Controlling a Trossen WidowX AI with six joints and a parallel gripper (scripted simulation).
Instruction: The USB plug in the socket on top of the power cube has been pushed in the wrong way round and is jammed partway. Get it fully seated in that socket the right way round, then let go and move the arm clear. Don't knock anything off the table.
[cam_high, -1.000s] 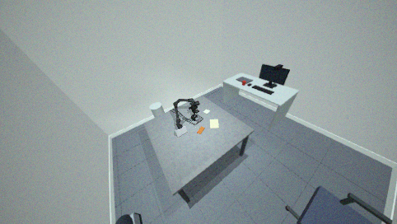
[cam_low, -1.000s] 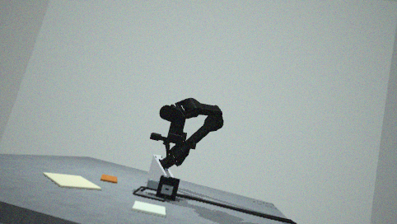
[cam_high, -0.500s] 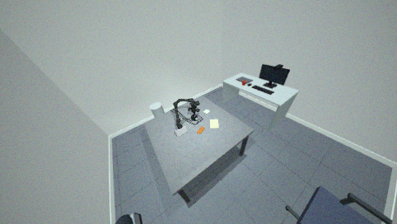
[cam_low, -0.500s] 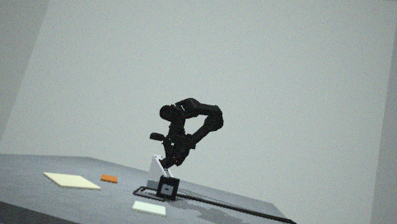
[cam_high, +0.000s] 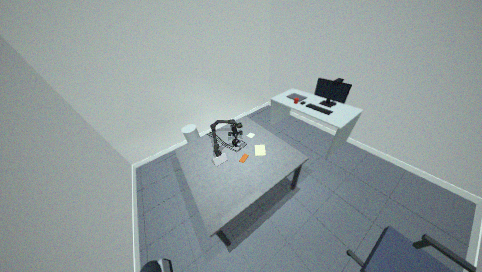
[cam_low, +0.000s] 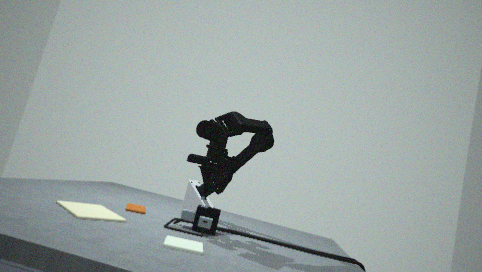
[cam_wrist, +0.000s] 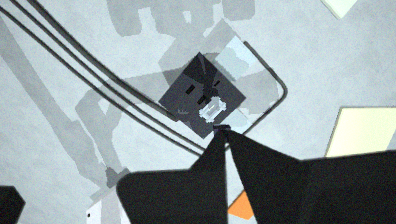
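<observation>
My gripper tip is now 7 cm above the USB socket and 1 cm to the right of it. From my gripper tip the other things lie so: pale card 26 cm ahead, 13 cm below, 7 cm to the left; then orange card 26 cm to the right, 13 cm below, 4 cm behind; then cream pad 26 cm to the right, 20 cm ahead, 13 cm below.
</observation>
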